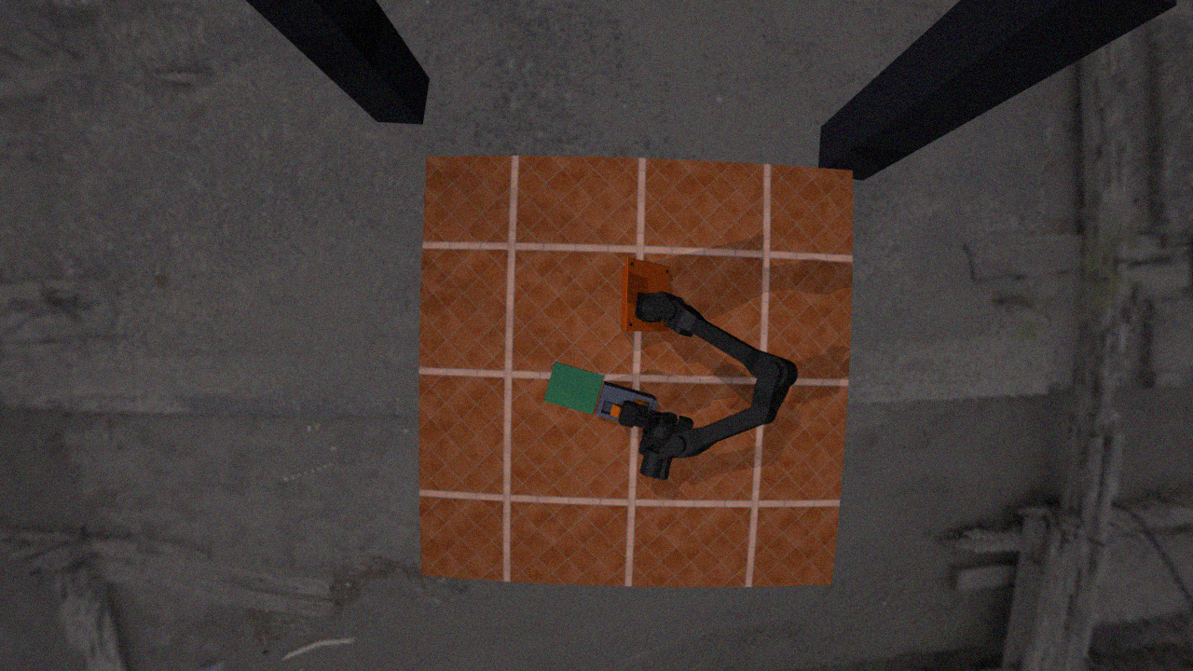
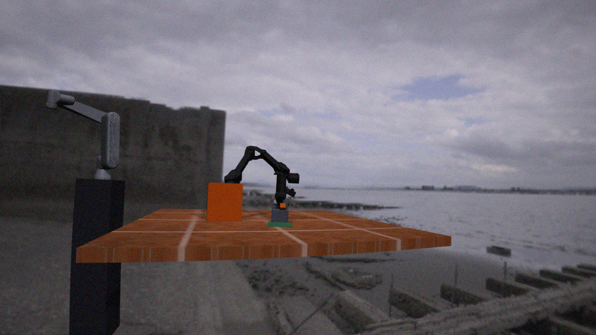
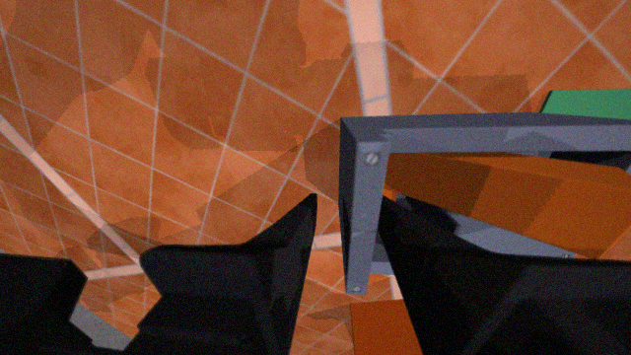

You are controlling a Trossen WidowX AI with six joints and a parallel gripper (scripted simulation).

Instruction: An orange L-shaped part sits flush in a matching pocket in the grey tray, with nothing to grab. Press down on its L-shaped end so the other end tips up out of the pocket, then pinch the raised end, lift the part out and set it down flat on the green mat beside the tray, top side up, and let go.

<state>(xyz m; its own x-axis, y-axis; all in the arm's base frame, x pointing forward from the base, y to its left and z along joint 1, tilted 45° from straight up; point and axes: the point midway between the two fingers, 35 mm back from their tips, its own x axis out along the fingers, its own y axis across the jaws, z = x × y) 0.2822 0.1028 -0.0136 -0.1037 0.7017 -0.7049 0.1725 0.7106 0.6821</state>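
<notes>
The orange L-shaped part lies 5 cm to the right of my gripper tip, 2 cm below it and 1 cm behind it. Round my gripper tip: green mat: 23 cm to the right, 7 cm below, 4 cm behind.
</notes>
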